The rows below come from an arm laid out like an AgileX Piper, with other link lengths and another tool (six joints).
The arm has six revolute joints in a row. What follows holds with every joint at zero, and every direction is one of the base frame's. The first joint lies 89.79 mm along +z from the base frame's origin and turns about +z. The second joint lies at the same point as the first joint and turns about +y. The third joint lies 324.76 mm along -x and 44.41 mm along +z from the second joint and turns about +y. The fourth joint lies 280.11 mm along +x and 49.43 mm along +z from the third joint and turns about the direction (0.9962, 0, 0.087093). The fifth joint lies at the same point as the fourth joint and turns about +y. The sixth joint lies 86.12 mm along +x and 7.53 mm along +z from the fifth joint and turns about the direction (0.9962, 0, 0.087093). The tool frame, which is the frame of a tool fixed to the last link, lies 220.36 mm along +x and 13 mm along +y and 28.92 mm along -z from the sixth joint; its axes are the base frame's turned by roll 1.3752, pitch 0.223 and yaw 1.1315 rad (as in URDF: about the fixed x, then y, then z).
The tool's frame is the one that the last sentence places.
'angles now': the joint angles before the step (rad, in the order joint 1, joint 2, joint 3, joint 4, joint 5, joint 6). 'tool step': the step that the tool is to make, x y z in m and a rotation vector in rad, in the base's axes. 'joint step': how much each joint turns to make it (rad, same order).
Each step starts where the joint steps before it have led.
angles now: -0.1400 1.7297 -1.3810 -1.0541 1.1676 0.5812
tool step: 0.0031 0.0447 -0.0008 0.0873 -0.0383 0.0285
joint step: 0.0684 -0.0511 0.0003 0.1014 0.0265 -0.0098
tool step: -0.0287 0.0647 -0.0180 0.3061 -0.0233 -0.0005
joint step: -0.0369 -0.1100 -0.0003 0.3514 0.0227 -0.1484
